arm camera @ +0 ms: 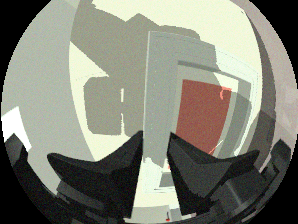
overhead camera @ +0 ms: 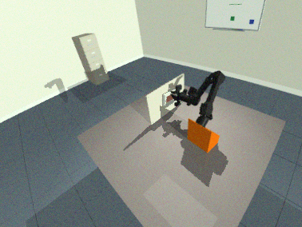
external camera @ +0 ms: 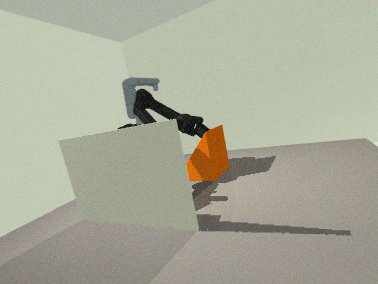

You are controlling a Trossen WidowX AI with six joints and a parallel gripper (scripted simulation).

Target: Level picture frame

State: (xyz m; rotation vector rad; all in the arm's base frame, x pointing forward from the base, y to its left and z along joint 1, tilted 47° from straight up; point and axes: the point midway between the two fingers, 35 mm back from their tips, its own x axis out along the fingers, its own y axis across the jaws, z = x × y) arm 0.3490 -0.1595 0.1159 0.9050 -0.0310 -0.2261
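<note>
The picture frame is 10 mm to the left of my gripper tip and 50 mm below it.
</note>
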